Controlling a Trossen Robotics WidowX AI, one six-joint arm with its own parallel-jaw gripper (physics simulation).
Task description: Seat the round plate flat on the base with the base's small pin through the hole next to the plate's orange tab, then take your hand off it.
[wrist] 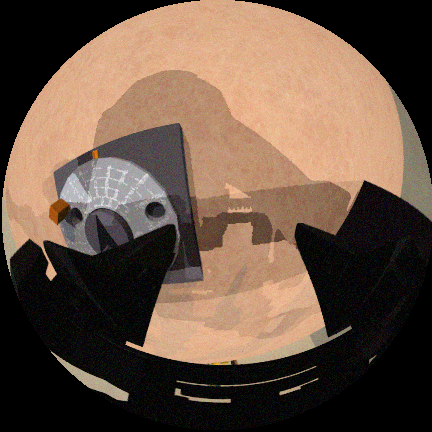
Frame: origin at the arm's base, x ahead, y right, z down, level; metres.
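Where they show: gripper, between the fingertips: (237, 230).
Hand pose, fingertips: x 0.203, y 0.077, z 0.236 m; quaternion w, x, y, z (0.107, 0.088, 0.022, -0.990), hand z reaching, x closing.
Things, the pixels of their centre, and the offset from my fingertips. "spot": a spot on its surface instead. Level surfaces: height alone.
- round grey plate, middle of its body: (105, 239) dx +0.087, dy +0.020, dz -0.003 m
- dark square base, middle of its body: (115, 225) dx +0.088, dy +0.020, dz +0.018 m
- dark hole, a spot on its surface: (74, 216) spot: dx +0.114, dy +0.043, dz +0.003 m
- small orange mark, a spot on its surface: (95, 154) spot: dx +0.078, dy +0.076, dz +0.013 m
- pinkish-tan table, height of its surface: dz +0.038 m
The round grey plate (132, 185) lies on the dark square base (162, 150), left of centre in the wrist view. Its orange tab (59, 211) points left and overhangs the base's left edge, with a dark hole (74, 216) beside it. Another dark hole (154, 210) is at the plate's right. I cannot make out the small pin or tell whether the plate is fully flat. My gripper (237, 230) is open and empty. Its left finger covers the lower part of the plate and base in this view; its right finger is well to their right.
A small orange mark (95, 154) is on the base near its upper edge, above the plate. The pinkish-tan table (300, 90) surrounds the base, with the arm's shadows across it. A small yellow thing shows partly at the bottom edge, above the gripper's body.
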